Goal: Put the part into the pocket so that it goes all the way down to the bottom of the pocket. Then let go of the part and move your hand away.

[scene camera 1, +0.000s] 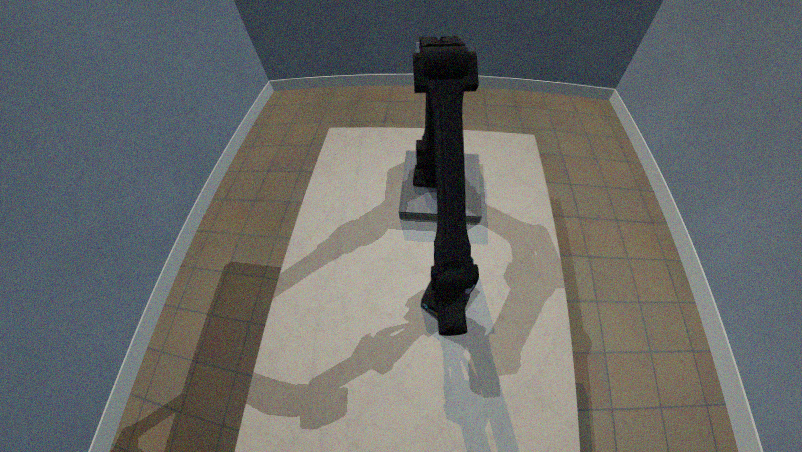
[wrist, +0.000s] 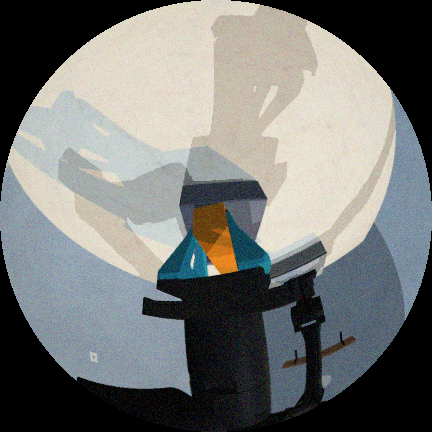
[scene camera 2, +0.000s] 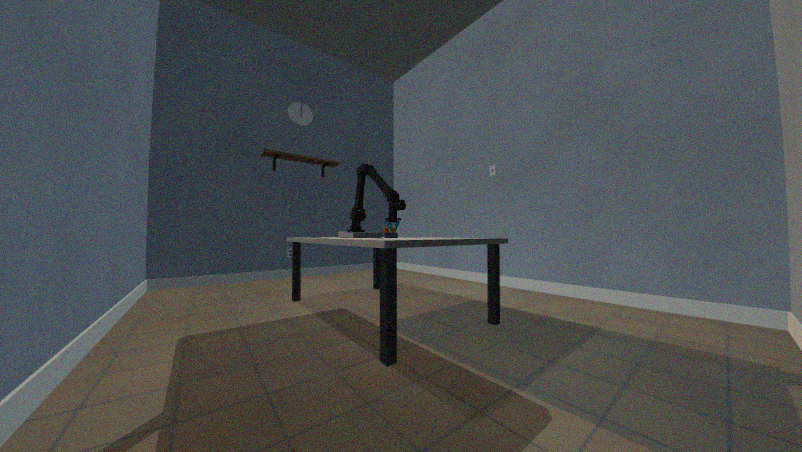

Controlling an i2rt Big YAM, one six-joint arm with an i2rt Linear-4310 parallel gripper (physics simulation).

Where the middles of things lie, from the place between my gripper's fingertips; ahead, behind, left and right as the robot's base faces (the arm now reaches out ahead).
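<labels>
Picture the orange L-shaped part point(wrist: 209, 225): my gripper is now 2 cm below it, 1 cm to the right of it and 4 cm past it.
</labels>
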